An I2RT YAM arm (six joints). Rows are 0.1 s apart.
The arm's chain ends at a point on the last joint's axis. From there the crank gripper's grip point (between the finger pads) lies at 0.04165 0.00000 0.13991 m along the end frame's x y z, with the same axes.
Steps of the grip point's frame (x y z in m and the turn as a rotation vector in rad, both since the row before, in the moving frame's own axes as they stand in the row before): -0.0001 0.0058 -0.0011 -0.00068 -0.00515 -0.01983; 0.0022 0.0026 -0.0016 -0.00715 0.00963 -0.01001; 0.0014 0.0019 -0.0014 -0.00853 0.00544 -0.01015; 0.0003 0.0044 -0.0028 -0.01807 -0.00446 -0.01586; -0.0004 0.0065 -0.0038 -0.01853 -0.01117 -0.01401
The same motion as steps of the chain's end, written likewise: 0.0006 0.0065 -0.0013 -0.00068 -0.00515 -0.01983; 0.0009 0.0020 -0.0012 -0.00715 0.00963 -0.01001; 0.0006 0.0011 -0.0012 -0.00853 0.00544 -0.01015; 0.0009 0.0025 -0.0030 -0.01807 -0.00446 -0.01586; 0.0012 0.0045 -0.0042 -0.01853 -0.01117 -0.01401
